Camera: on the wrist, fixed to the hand. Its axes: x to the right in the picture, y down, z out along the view.
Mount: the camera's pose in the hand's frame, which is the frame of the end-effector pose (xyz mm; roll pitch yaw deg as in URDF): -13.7 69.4 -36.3 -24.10 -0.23 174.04
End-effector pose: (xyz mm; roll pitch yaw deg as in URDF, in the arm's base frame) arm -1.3 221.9 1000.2 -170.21 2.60 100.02
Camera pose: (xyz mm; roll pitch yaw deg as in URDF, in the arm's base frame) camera 74.3 222.5 1024.8 145.90 -1.35 -74.14
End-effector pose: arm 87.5 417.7 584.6 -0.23 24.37 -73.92
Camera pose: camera 146.4 463.4 556.9 -21.17 -24.44 99.53
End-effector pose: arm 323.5 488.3 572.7 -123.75 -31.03 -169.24
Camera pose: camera 303.2 554.4 533.5 101.77 36.06 14.61
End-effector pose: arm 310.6 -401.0 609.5 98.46 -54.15 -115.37
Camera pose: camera 362.9 -350.6 641.7 -121.28 48.28 66.29
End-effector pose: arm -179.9 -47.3 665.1 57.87 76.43 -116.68
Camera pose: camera -135.2 -109.1 687.7 -62.77 -81.10 43.75
